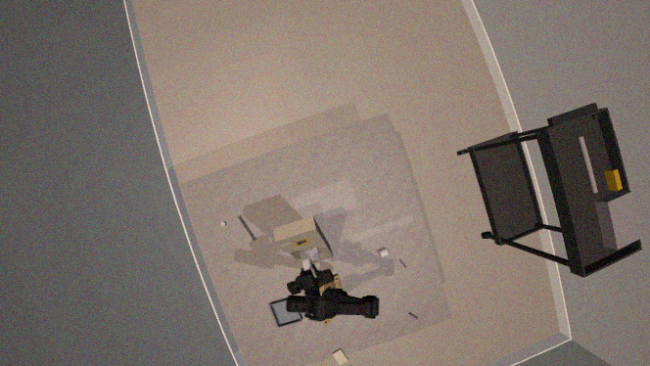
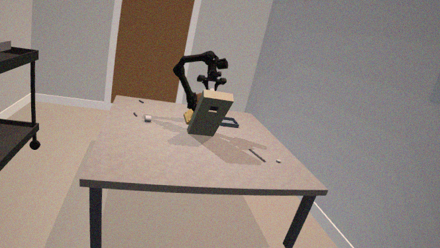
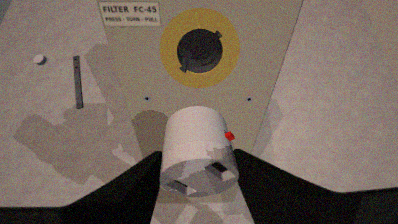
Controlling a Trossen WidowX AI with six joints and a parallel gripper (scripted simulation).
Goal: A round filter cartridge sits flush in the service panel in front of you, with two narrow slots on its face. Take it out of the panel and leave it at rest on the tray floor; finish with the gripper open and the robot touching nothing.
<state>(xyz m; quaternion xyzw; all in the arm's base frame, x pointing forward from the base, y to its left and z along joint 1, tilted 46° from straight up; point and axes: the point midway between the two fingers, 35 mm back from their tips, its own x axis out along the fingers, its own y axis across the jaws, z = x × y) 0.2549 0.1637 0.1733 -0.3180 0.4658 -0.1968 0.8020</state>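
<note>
Now: gripper tip 31 cm past the dark-rimmed square tray, 31 cm above it and 29 cm to the right of it. The rest, counted from my gripper tip: tiny white piece (45 cm to the left, 31 cm below, 30 cm ahead); then filter cartridge (right at my gripper tip).
</note>
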